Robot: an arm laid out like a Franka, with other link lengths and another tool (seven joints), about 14 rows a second.
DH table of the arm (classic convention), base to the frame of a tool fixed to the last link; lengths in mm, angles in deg. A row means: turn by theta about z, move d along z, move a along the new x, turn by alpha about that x. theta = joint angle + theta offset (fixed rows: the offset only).
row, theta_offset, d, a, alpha
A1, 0, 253.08, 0, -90
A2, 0, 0, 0, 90
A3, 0, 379.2, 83.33, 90
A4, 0, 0, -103.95, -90
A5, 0, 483.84, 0, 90
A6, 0, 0, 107.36, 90
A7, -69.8, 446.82, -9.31, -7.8
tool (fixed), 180, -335.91, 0, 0
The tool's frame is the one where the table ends.
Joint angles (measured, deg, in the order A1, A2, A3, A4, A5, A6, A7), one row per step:
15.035, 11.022, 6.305, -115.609, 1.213, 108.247, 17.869
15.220, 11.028, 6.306, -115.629, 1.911, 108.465, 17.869
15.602, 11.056, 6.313, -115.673, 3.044, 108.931, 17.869
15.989, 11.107, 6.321, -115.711, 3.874, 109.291, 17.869
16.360, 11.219, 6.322, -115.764, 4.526, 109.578, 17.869
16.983, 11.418, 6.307, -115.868, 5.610, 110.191, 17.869
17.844, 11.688, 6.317, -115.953, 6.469, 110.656, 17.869
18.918, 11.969, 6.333, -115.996, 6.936, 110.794, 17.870
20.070, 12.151, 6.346, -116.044, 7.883, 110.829, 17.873
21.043, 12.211, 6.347, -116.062, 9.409, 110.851, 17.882
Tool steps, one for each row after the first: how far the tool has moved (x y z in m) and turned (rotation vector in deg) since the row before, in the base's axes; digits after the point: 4 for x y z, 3 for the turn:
-0.0007, 0.0031, 0.0001, 0.586, 0.032, -0.239
-0.0013, 0.0059, 0.0000, 0.978, -0.021, -0.312
-0.0015, 0.0054, -0.0004, 0.709, 0.006, -0.125
-0.0016, 0.0048, -0.0013, 0.525, 0.094, -0.041
-0.0024, 0.0079, -0.0023, 0.898, 0.060, -0.099
-0.0039, 0.0101, -0.0031, 0.665, 0.185, 0.302
-0.0056, 0.0115, -0.0032, 0.277, 0.338, 0.788
-0.0066, 0.0126, -0.0019, 0.599, 0.519, 0.576
-0.0059, 0.0115, -0.0001, 1.037, 0.612, 0.020

